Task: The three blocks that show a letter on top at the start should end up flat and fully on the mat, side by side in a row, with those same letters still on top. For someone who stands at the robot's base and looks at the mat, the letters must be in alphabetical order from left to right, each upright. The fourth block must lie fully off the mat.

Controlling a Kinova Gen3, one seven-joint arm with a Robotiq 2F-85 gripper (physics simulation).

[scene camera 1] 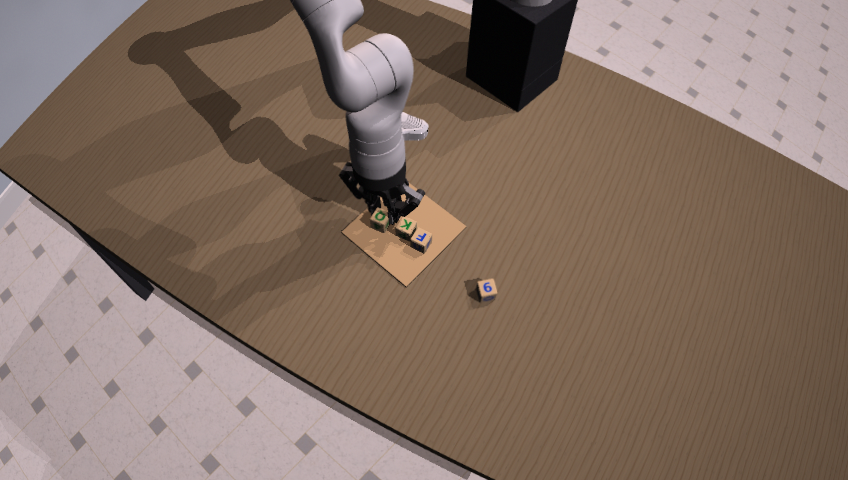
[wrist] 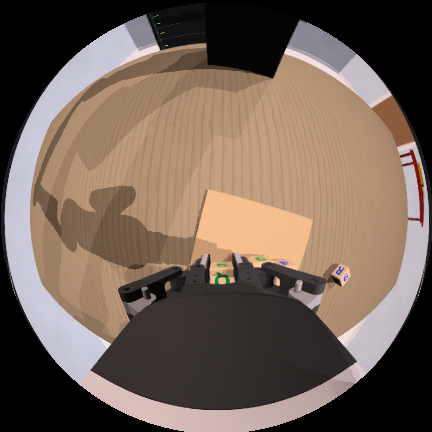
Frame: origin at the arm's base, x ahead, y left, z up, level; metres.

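Seen in the pictures: gripper, between the fingertips: (scene camera 1: 385,216) (wrist: 221,261).
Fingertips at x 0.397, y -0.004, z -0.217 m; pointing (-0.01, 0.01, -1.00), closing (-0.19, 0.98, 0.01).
Note:
Offsets run from my fingertips to a thing's top centre. Level surfaces: height alone.
The Q block @(dx +0.013, dy +0.002, dz +0.022 m) (scene camera 1: 379,220) (wrist: 222,280) has its green Q on top, and my gripper (scene camera 1: 384,213) (wrist: 221,261) is shut on it. It is over the mat @(dx -0.001, dy +0.036, dz -0.005 m) (scene camera 1: 406,270) (wrist: 255,215); any gap beneath it cannot be judged. The K block @(dx +0.002, dy +0.043, dz +0.021 m) (scene camera 1: 406,225) (wrist: 260,259), green K up, and the F block @(dx +0.005, dy +0.074, dz +0.021 m) (scene camera 1: 421,239) (wrist: 283,262), blue F up, sit side by side on the mat. One finger is between Q and K. In the scene view all three letters appear roughly upside down. The fourth block @(dx +0.015, dy +0.202, dz +0.017 m) (scene camera 1: 486,289) (wrist: 341,275) lies off the mat, blue 6 or 9 up.
A black pedestal (scene camera 1: 517,59) (wrist: 245,40) stands at the far side of the wooden table @(dz -0.009 m) (scene camera 1: 624,237) (wrist: 280,130). The arm's shadow falls across the table and part of the mat. The table's near edge runs diagonally across the lower left of the scene view.

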